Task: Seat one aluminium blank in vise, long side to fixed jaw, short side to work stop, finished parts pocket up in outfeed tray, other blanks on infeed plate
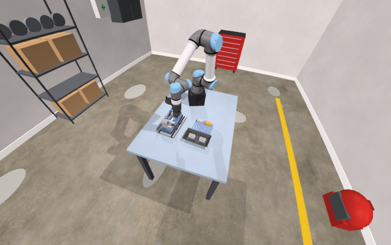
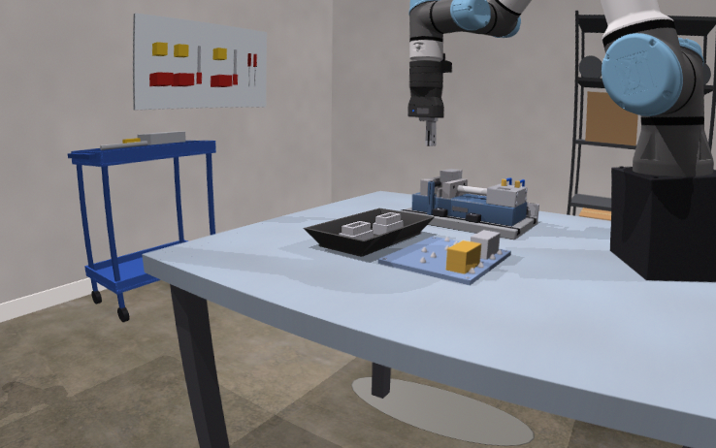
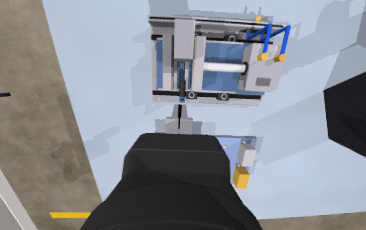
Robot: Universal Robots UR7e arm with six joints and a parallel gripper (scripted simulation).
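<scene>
Now: hand 16 cm above the vise, 8 cm past it and 6 cm to the left of it. Round my hand: brass blank: 30 cm to the left, 17 cm below, 17 cm behind.
</scene>
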